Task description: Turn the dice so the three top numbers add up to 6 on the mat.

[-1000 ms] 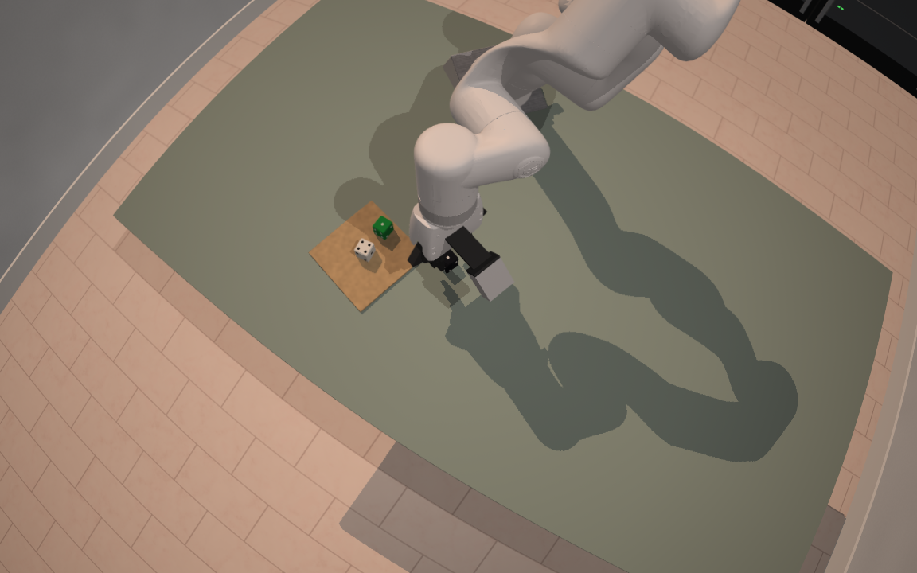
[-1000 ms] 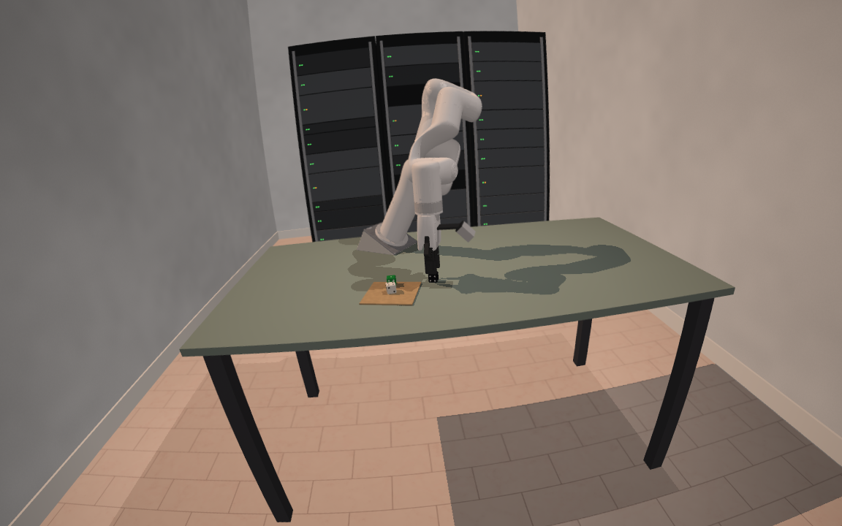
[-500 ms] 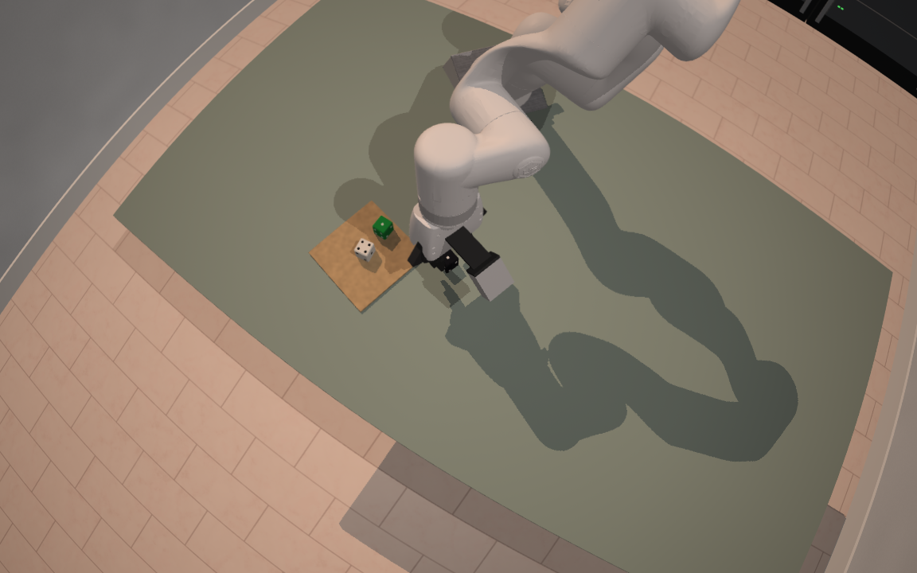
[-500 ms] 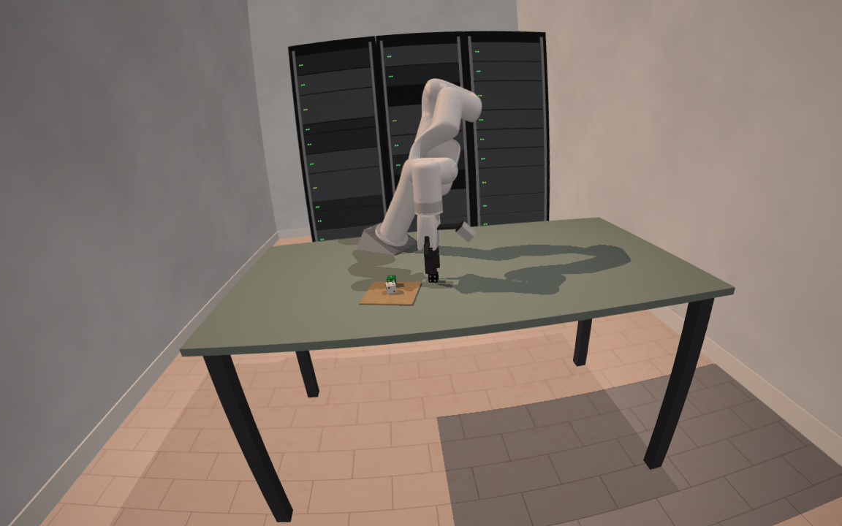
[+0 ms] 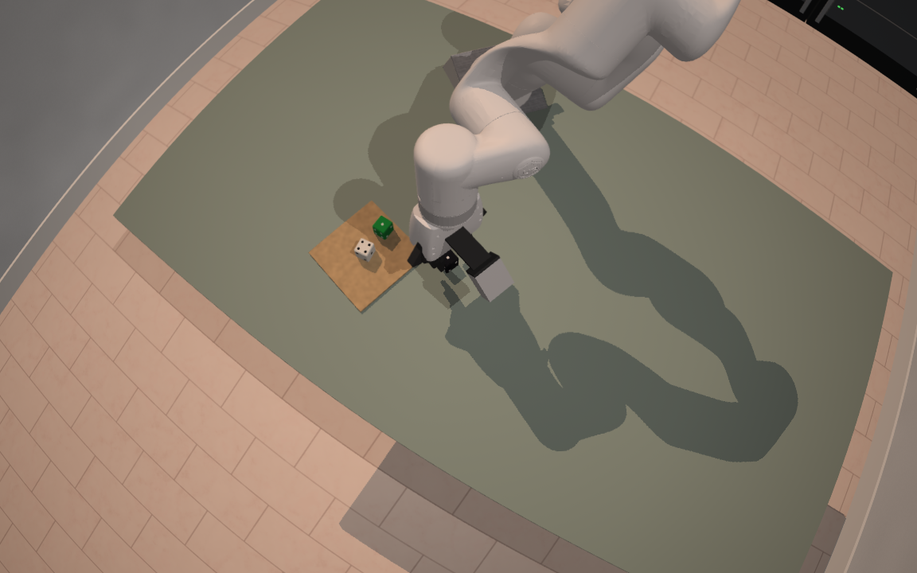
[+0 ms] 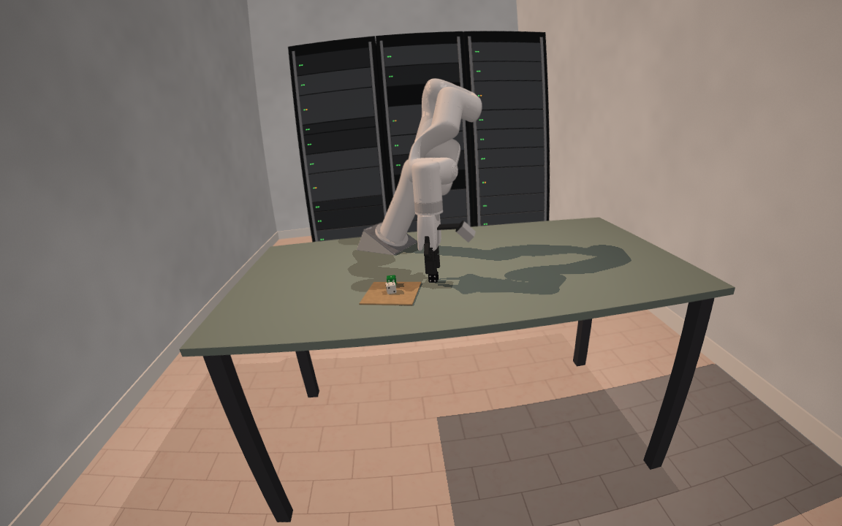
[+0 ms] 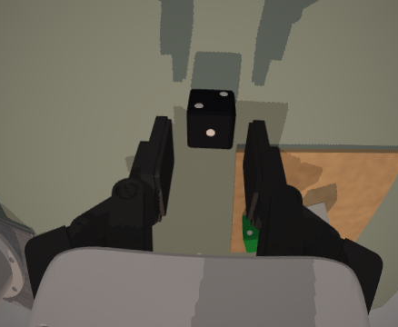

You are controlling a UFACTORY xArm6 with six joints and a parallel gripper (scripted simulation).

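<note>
The black die lies 40 mm below my hand. From my hand the other things lie so: white die: 110 mm to the right, 80 mm ahead, 30 mm below; then brown mat: 110 mm to the right, 80 mm ahead, 50 mm below; then green die: 120 mm to the right, 30 mm below, 30 mm ahead.
</note>
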